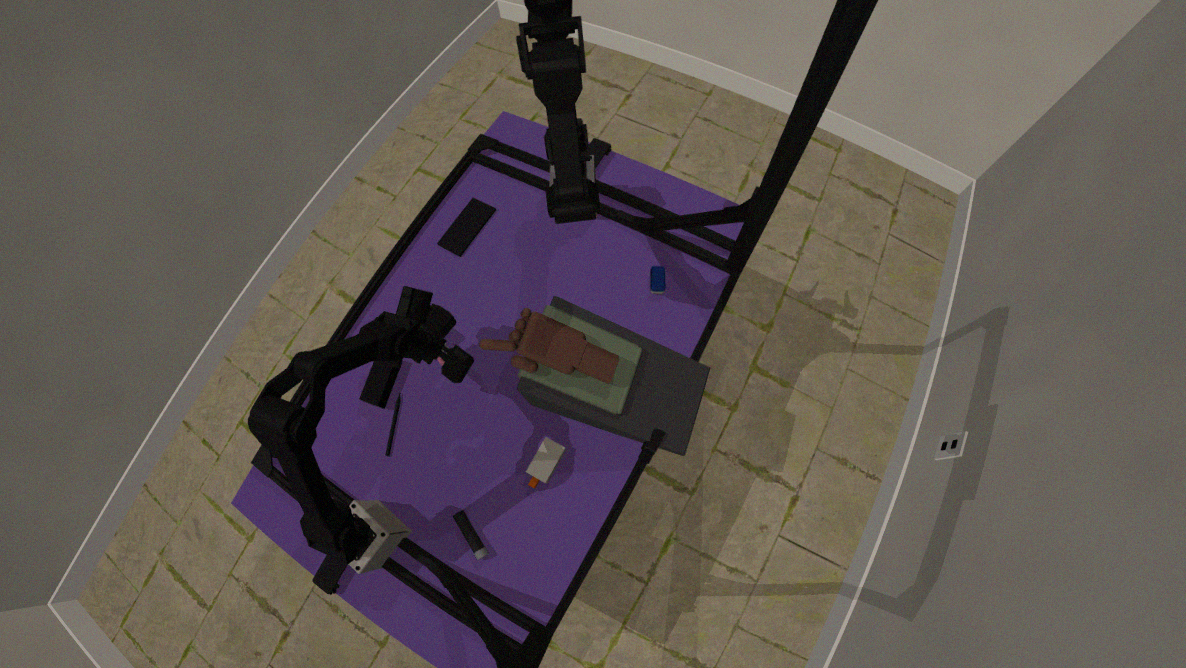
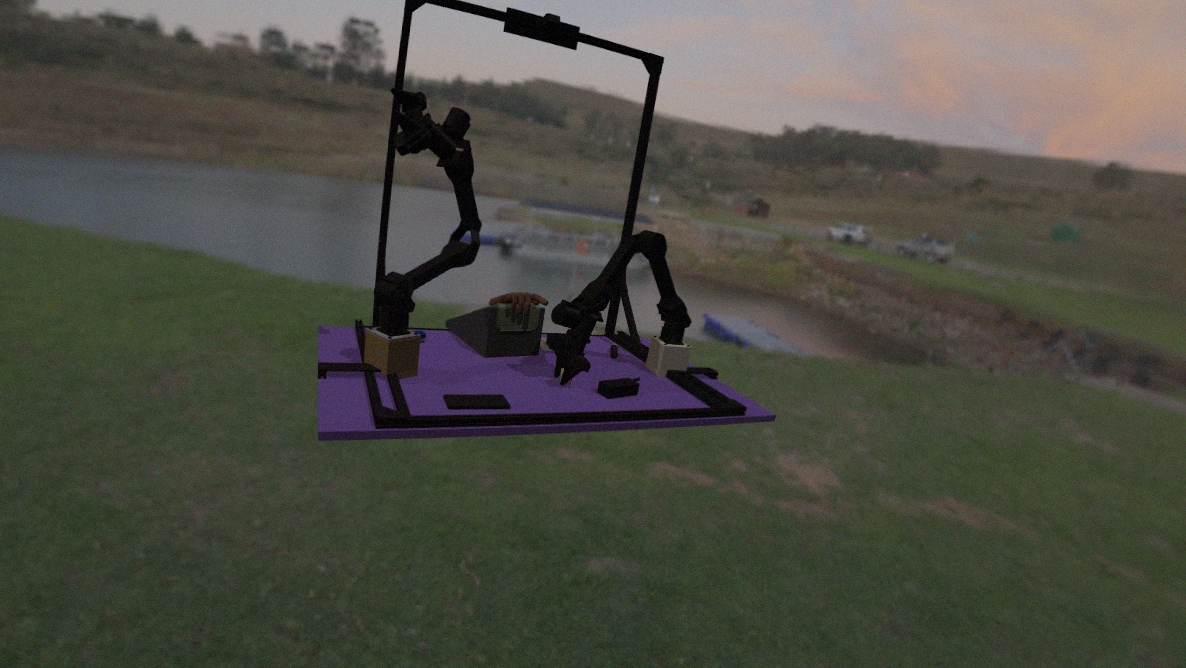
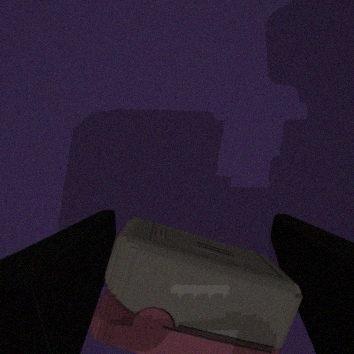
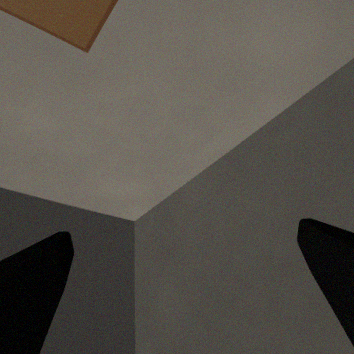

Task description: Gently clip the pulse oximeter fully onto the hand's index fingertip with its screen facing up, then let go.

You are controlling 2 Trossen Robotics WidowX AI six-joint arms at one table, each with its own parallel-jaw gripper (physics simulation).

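Frame: origin at the left arm's base, x ahead, y left, z up, level; centimetres.
Where they show: left gripper, fingertip midpoint: (image 1: 451, 349) (image 2: 558, 381) (image 3: 194, 223); right gripper, fingertip midpoint: (image 2: 392, 99) (image 4: 186, 236); left arm's base, origin of the base link: (image 1: 355, 536) (image 2: 671, 341); right arm's base, origin of the base link: (image 2: 393, 331).
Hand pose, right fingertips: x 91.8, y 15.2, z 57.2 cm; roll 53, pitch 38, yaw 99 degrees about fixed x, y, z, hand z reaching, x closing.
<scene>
Things, the pixels of their centre, and the offset from my right fingertips. "spot": a spot on its surface instead.
- pulse oximeter, body centre: (image 3: 193, 294) dx -53.7, dy -1.9, dz -66.2 cm
- green pad, surface spot: (image 1: 604, 398) spot: dx -42.4, dy -37.1, dz -56.5 cm
- dark grey base, surface spot: (image 1: 677, 398) spot: dx -33.1, dy -47.9, dz -63.3 cm
- blue item, body centre: (image 1: 657, 279) dx -12.7, dy -30.0, dz -66.1 cm
- white box, body centre: (image 1: 543, 464) dx -58.9, dy -33.9, dz -66.3 cm
- black cylinder, body centre: (image 1: 470, 534) (image 2: 614, 351) dx -79.1, dy -30.6, dz -66.4 cm
- flat black block, body centre: (image 2: 476, 401) (image 1: 466, 226) dx -26.1, dy +16.0, dz -67.3 cm
- thin rod, body centre: (image 1: 393, 424) dx -72.2, dy -2.4, dz -67.3 cm
The pulse oximeter (image 3: 197, 281) is a grey clip with a pink underside. My left gripper (image 1: 447, 363) (image 2: 565, 378) (image 3: 194, 223) is low over the mat, and its fingers touch both sides of the oximeter. The brown hand (image 1: 557, 345) (image 2: 519, 300) rests on a green pad (image 1: 604, 398), its index finger (image 1: 496, 345) pointing at the left gripper a short way off. My right gripper (image 2: 404, 100) (image 4: 186, 236) is open, empty and raised high.
A dark grey base (image 1: 677, 398) lies under the green pad. On the mat lie a blue item (image 1: 657, 278), a white box (image 1: 545, 459), a black cylinder (image 1: 471, 533), a flat black block (image 1: 467, 227), another black block (image 1: 381, 385) and a thin rod (image 1: 394, 424). A black frame post (image 1: 789, 133) rises at the right.
</scene>
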